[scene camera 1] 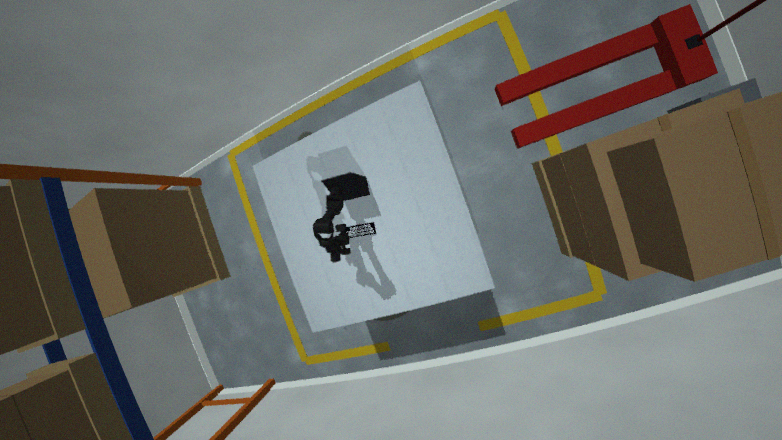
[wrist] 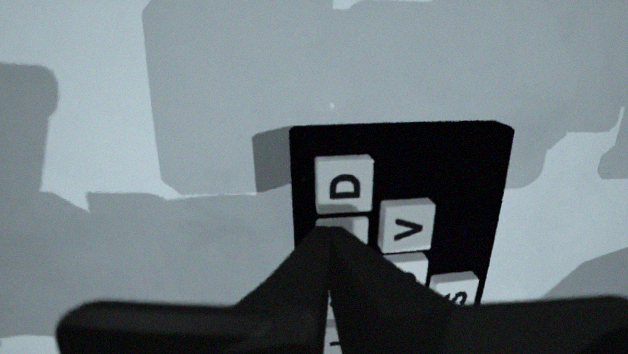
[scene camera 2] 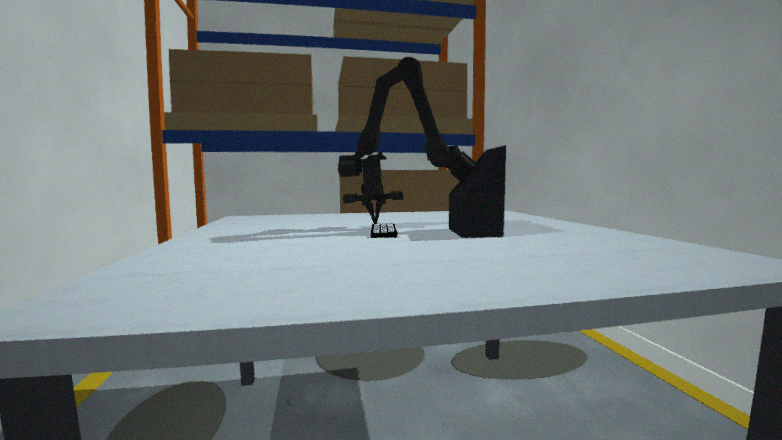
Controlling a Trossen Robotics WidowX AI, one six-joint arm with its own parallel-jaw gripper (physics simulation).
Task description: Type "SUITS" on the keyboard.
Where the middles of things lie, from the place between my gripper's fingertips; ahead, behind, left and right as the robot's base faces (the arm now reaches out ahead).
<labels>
My gripper is now 1 cm past the black keyboard (wrist: 427, 196), 8 cm to the right of it and 1 cm above it.
</labels>
